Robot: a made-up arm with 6 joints. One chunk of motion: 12 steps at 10 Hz.
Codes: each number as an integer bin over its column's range. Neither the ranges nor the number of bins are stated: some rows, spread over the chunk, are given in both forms.
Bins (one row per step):
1: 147 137 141 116 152 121
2: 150 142 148 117 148 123
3: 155 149 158 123 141 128
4: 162 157 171 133 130 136
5: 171 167 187 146 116 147
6: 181 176 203 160 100 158
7: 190 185 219 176 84 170
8: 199 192 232 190 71 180
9: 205 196 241 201 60 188
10: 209 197 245 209 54 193
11: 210 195 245 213 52 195
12: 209 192 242 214 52 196
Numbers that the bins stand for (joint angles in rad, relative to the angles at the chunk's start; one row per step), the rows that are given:
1: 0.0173 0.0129 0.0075 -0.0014 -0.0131 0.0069
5: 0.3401 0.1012 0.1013 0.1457 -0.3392 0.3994
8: 0.7167 0.1747 0.1931 0.3614 -0.7468 0.8976
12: 0.8513 0.1747 0.2135 0.4790 -0.9189 1.1392
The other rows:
2: 0.0576 0.0276 0.0218 0.0035 -0.0493 0.0371
3: 0.1249 0.0482 0.0422 0.0329 -0.1127 0.1125
4: 0.2191 0.0718 0.0687 0.0820 -0.2124 0.2333
6: 0.4746 0.1276 0.1340 0.2143 -0.4841 0.5655
7: 0.5957 0.1541 0.1666 0.2927 -0.6291 0.7467
9: 0.7975 0.1865 0.2115 0.4153 -0.8465 1.0184
10: 0.8513 0.1894 0.2196 0.4545 -0.9008 1.0939
11: 0.8647 0.1835 0.2196 0.4741 -0.9189 1.1241

